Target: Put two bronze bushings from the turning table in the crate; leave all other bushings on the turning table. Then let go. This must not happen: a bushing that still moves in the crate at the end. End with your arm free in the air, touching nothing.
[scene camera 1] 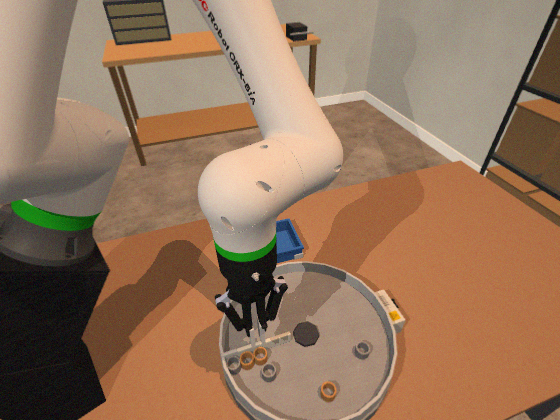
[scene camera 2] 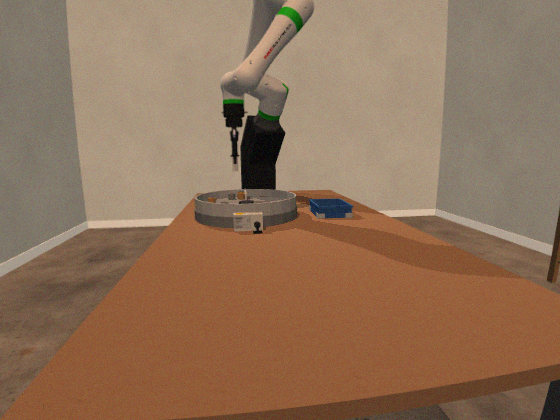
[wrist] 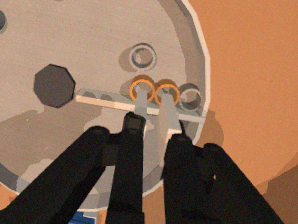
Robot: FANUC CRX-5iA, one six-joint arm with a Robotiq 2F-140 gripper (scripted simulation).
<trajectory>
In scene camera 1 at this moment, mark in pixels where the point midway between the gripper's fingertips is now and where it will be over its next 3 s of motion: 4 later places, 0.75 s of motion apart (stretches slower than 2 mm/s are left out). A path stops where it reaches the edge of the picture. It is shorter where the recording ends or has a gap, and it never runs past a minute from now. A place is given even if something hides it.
My gripper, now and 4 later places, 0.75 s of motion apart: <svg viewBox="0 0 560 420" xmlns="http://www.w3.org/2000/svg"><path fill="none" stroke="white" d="M257 340L250 341L229 350L234 359L256 352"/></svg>
</trajectory>
